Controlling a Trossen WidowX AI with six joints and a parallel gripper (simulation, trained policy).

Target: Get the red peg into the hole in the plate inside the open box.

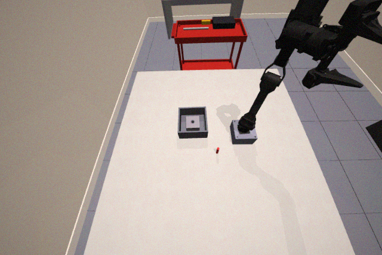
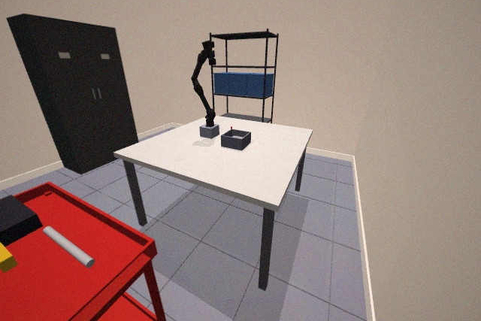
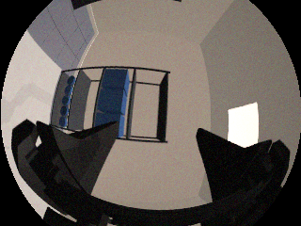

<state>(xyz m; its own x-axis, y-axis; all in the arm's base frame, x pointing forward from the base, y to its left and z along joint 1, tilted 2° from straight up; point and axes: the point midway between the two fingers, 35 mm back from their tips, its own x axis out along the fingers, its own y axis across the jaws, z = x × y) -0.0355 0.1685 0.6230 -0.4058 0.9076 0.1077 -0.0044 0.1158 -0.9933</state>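
Right now my gripper tip is 690 mm above the red peg, 220 mm short of it and 80 mm to the left of it. Also, from my gripper tip: plate 680 mm below, 360 mm ahead, 280 mm to the right; then grey box 700 mm below, 360 mm ahead, 280 mm to the right.
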